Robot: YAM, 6 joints.
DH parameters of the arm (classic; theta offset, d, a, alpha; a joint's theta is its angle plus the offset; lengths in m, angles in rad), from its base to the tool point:
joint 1: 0 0.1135 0.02 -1.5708
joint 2: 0 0 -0.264 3.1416
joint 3: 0.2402 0 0.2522 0
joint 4: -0.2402 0 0.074 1.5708
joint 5: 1.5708 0 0 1.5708
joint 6: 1.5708 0.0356 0 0
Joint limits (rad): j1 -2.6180..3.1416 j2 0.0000..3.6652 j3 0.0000..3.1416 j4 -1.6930..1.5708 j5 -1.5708..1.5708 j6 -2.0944..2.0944
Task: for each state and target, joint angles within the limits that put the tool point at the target. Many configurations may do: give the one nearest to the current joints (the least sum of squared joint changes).
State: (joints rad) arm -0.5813 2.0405 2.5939 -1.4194 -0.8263 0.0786
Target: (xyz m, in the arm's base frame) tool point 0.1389 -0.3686 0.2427
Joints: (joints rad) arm -1.2699 2.1856 1.9829 -1.6817 -0.7174 0.0786
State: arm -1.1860 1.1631 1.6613 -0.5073 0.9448 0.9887
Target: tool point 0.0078 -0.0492 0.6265
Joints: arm -0.8999 0.9855 1.9656 -0.3837 0.7581 0.9887
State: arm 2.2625 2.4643 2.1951 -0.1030 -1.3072 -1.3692
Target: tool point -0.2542 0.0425 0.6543
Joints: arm 2.8423 1.7950 2.6236 0.0153 -1.3041 -1.3692
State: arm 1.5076 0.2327 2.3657 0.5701 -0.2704 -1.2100
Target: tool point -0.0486 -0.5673 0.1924
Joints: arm 1.5064 0.0000 2.4255 1.0639 -0.3443 -1.2100
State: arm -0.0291 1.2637 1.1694 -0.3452 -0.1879 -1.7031
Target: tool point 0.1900 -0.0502 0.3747
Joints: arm -0.2850 0.9129 1.0388 -0.4812 -0.1479 -1.7031
